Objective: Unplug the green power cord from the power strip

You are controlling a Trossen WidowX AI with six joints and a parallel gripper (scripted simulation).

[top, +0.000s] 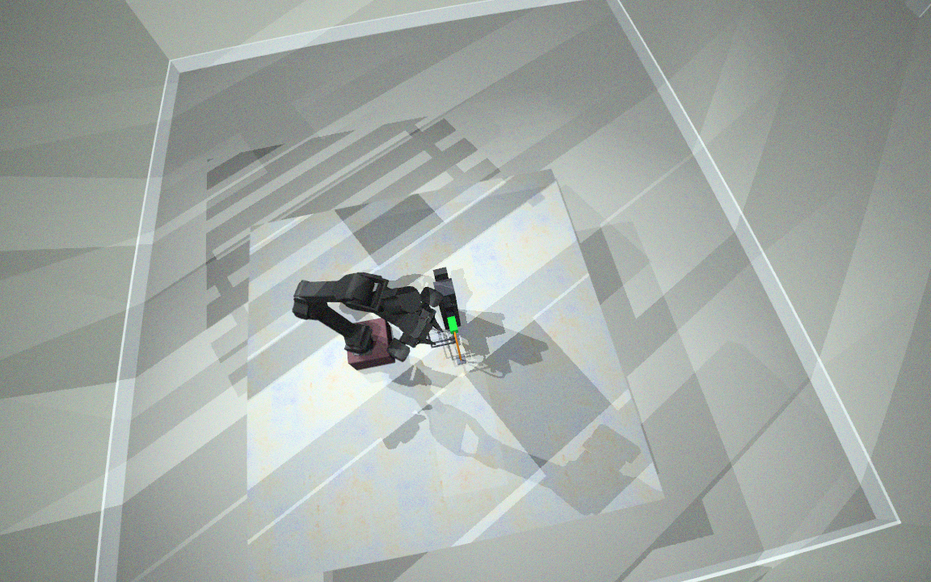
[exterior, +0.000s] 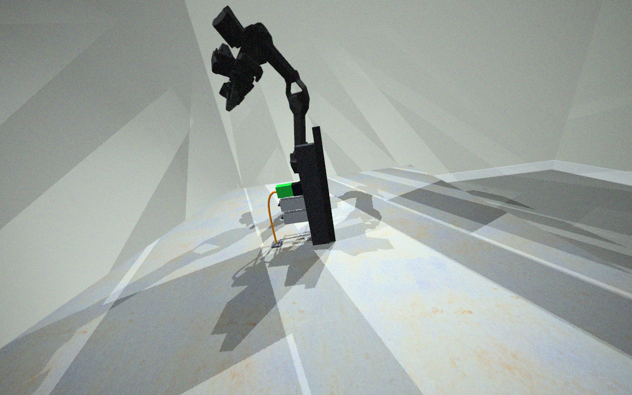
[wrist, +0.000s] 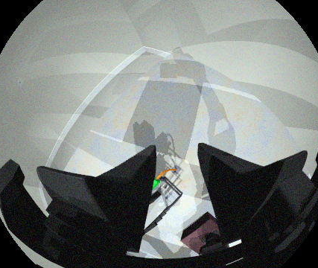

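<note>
The green plug is 1 cm ahead of my gripper tip, 13 cm to the left of it and 23 cm below it.
</note>
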